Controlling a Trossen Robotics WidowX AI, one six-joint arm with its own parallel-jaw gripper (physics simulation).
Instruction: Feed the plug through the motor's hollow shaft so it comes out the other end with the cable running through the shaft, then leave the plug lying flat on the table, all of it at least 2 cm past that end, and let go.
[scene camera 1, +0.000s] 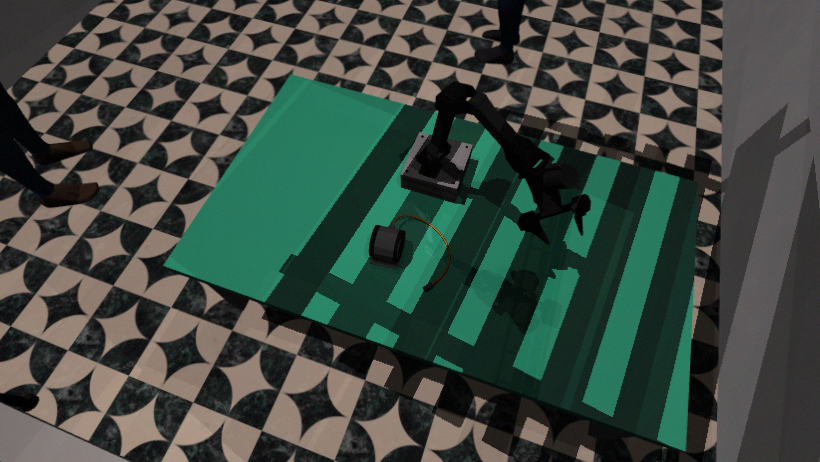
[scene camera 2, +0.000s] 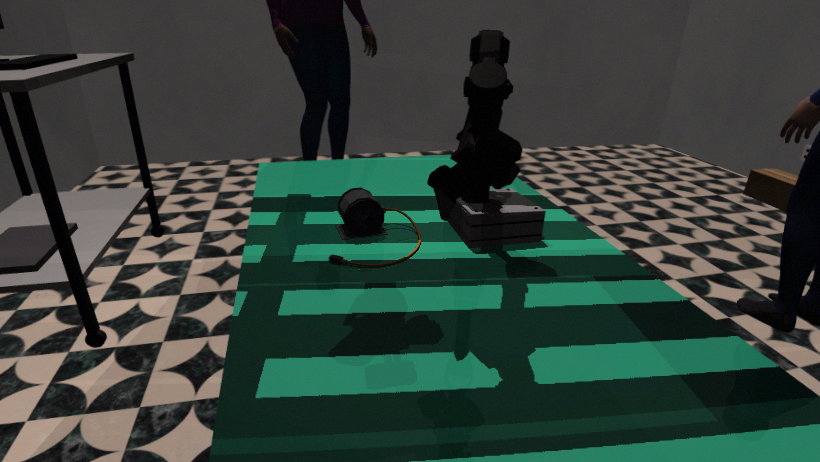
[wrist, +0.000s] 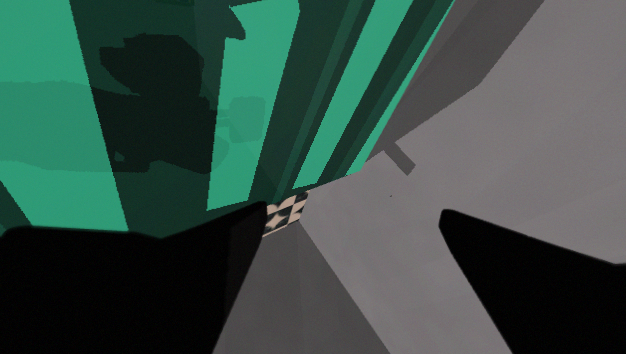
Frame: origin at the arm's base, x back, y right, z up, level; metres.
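Seen in the pictures: gripper, fingertip midpoint: (scene camera 1: 565, 239) (scene camera 2: 459, 211) (wrist: 352, 213); arm's base, origin of the base link: (scene camera 1: 430, 169).
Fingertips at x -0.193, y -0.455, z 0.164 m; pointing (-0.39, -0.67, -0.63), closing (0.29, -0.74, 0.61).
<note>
Pixels of each thing's top centre, then the offset from my fingertips to it. Level surfaces: height alone.
- motor, middle of its top: (scene camera 2: 361, 193) (scene camera 1: 386, 235) dx -0.104, dy +0.487, dz -0.147 m
- green table, its level: dz -0.249 m
- small dark plug, middle of its top: (scene camera 2: 336, 256) (scene camera 1: 427, 286) dx -0.180, dy +0.319, dz -0.235 m
The motor (scene camera 1: 387, 244) (scene camera 2: 360, 211), a dark drum with a grey casing, lies on its side on the green table (scene camera 1: 258, 166) (scene camera 2: 344, 173). Its shaft opening is too dark to make out. The orange cable (scene camera 1: 447, 243) (scene camera 2: 419, 238) leaves the motor on the side toward the arm's base and curves round in an open arc. The small dark plug (scene camera 1: 428, 286) (scene camera 2: 336, 259) at its free end lies on the table, apart from the motor. My gripper (scene camera 1: 564, 236) (wrist: 352, 213) is open and empty, raised above the table, well to the motor's right in the first scene view.
The arm's grey base block (scene camera 1: 437, 166) (scene camera 2: 502, 223) stands on the table behind the cable's arc. Striped shadows cross the table. A white-topped side table (scene camera 2: 80, 67) stands on the floor beyond the left edge in the second scene view. People stand around the table.
</note>
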